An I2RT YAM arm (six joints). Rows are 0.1 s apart.
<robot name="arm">
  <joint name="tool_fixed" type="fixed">
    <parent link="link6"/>
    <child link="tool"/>
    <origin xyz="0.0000 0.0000 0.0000" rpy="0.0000 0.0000 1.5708"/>
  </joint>
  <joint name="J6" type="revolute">
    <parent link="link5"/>
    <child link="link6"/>
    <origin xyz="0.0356 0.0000 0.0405" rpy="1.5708 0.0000 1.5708"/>
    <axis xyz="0 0 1"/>
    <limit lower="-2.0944" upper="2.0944"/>
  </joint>
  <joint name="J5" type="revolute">
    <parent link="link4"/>
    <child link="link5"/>
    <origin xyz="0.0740 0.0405 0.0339" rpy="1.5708 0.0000 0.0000"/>
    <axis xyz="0 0 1"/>
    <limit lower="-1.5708" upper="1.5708"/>
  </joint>
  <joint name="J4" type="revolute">
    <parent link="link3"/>
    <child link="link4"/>
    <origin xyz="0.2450 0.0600 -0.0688"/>
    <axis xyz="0 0 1"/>
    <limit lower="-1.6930" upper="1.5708"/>
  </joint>
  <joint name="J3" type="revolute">
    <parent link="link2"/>
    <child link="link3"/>
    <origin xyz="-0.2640 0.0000 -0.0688" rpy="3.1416 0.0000 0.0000"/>
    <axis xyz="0 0 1"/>
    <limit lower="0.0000" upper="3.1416"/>
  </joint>
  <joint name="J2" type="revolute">
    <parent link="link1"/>
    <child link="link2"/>
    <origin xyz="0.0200 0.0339 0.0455" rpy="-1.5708 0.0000 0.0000"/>
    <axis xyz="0 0 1"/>
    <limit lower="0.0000" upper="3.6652"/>
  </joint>
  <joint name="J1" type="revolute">
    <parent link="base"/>
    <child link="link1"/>
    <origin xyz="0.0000 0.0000 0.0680"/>
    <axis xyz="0 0 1"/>
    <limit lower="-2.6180" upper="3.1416"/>
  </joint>
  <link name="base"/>
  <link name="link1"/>
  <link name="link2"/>
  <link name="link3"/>
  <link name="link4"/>
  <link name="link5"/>
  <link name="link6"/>
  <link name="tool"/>
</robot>
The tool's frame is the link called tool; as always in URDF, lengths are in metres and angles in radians.
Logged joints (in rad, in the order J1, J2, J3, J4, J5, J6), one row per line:
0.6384 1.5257 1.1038 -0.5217 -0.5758 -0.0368
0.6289 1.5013 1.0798 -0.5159 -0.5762 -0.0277
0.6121 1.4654 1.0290 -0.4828 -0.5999 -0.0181
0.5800 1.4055 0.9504 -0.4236 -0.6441 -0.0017
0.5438 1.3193 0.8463 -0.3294 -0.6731 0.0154
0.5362 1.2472 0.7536 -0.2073 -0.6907 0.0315
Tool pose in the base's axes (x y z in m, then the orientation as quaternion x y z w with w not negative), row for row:
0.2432 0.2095 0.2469 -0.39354 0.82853 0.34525 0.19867
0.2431 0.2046 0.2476 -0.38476 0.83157 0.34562 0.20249
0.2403 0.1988 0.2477 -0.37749 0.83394 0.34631 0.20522
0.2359 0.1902 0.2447 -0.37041 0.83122 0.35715 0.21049
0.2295 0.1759 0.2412 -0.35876 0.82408 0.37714 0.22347
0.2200 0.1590 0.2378 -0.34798 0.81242 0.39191 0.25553
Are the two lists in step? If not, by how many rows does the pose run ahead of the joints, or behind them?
The pose runs 1 row behind the joints: the pose in row i belongs to the joints in row i - 1.
